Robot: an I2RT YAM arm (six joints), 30 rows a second.
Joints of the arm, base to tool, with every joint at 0 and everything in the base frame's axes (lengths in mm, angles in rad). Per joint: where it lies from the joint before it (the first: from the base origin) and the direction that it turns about. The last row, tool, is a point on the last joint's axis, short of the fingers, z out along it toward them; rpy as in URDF.
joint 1: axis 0 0 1 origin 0 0 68
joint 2: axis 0 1 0 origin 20 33.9 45.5
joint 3: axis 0 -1 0 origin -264 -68.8 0
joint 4: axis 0 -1 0 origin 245 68.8 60
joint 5: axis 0 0 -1 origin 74 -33.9 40.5
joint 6: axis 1 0 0 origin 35.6 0 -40.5
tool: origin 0 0 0 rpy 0 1.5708 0
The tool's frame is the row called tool.
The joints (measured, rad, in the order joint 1, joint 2, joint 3, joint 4, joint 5, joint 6), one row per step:
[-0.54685 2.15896 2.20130 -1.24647 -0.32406 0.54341]
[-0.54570 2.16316 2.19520 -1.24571 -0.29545 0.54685]
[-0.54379 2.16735 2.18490 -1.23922 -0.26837 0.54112]
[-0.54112 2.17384 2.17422 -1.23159 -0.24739 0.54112]
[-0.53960 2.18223 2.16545 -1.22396 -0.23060 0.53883]
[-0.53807 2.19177 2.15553 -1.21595 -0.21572 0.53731]
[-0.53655 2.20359 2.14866 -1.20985 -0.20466 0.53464]
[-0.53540 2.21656 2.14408 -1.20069 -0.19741 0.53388]
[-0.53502 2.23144 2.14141 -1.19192 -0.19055 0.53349]
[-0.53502 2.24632 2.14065 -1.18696 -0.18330 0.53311]
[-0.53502 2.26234 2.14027 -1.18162 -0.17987 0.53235]
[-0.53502 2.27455 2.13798 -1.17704 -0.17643 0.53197]
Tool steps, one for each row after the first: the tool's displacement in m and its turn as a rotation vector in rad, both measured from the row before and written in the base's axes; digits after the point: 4 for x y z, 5 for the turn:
[0.0004 -0.0008 -0.0038 -0.01637 0.02234 -0.01204]
[0.0009 -0.0006 -0.0047 -0.02004 0.01963 -0.00229]
[0.0016 -0.0004 -0.0057 -0.01199 0.01837 -0.00441]
[0.0017 -0.0009 -0.0059 -0.00960 0.01624 -0.00190]
[0.0018 -0.0008 -0.0068 -0.00681 0.01702 -0.00181]
[0.0020 -0.0008 -0.0070 -0.00357 0.01613 0.00061]
[0.0024 -0.0011 -0.0067 -0.00193 0.01073 -0.00029]
[0.0025 -0.0015 -0.0071 -0.00130 0.01089 -0.00124]
[0.0021 -0.0015 -0.0067 -0.00067 0.01273 -0.00167]
[0.0022 -0.0015 -0.0071 0.00255 0.01118 -0.00020]
[0.0015 -0.0010 -0.0060 0.00208 0.01022 -0.00053]

